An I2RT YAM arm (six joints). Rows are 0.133 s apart.
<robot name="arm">
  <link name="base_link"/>
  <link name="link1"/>
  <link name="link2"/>
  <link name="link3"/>
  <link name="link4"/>
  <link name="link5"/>
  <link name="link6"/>
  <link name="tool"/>
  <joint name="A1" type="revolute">
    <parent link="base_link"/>
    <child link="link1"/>
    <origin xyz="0 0 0.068"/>
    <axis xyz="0 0 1"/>
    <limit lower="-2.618" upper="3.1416"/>
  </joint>
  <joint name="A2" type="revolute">
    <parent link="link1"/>
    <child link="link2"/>
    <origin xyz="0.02 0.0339 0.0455"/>
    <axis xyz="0 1 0"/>
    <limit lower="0" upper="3.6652"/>
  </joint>
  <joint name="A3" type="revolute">
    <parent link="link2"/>
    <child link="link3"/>
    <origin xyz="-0.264 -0.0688 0"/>
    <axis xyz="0 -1 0"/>
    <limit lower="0" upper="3.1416"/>
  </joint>
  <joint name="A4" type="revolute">
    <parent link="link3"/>
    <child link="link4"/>
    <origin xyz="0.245 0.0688 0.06"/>
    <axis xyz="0 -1 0"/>
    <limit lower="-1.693" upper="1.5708"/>
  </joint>
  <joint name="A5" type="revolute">
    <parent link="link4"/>
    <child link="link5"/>
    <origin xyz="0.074 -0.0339 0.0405"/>
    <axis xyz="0 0 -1"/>
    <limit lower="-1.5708" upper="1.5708"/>
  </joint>
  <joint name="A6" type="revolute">
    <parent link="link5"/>
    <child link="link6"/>
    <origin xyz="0.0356 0 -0.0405"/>
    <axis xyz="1 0 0"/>
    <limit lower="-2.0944" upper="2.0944"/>
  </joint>
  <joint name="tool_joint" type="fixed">
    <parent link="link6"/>
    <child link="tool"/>
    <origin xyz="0 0 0" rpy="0 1.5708 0"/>
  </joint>
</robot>
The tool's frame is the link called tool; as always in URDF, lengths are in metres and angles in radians.
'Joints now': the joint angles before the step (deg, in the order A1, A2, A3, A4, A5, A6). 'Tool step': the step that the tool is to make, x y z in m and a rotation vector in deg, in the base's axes. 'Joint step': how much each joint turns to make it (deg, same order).
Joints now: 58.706 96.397 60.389 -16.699 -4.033 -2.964
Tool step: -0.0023 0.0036 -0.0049 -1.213 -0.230 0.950
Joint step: 0.676 1.036 0.248 -0.182 0.493 -0.713
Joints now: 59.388 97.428 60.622 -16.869 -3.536 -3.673
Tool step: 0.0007 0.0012 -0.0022 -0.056 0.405 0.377
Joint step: -0.050 0.545 0.154 0.126 -0.510 -0.156
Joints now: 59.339 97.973 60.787 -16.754 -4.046 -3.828
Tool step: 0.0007 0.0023 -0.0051 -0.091 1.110 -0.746
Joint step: 0.066 1.070 0.136 0.377 -0.263 1.193
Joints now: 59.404 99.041 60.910 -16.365 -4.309 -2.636
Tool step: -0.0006 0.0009 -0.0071 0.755 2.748 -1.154
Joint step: -0.001 0.903 -0.579 0.959 -1.580 2.539
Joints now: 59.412 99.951 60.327 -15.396 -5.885 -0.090
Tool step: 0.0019 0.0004 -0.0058 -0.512 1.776 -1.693
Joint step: -0.253 1.087 0.159 -0.219 -0.230 1.914
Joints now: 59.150 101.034 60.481 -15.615 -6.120 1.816
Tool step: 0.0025 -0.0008 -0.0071 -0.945 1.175 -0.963
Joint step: -0.424 1.137 -0.055 -0.144 -0.139 0.739
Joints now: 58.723 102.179 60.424 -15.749 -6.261 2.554
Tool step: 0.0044 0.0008 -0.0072 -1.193 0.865 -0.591
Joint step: -0.539 1.669 0.633 -0.422 -0.069 0.104
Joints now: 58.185 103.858 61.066 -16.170 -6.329 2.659
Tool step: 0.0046 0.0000 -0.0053 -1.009 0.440 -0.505
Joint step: -0.609 1.292 0.580 -0.395 0.088 -0.174
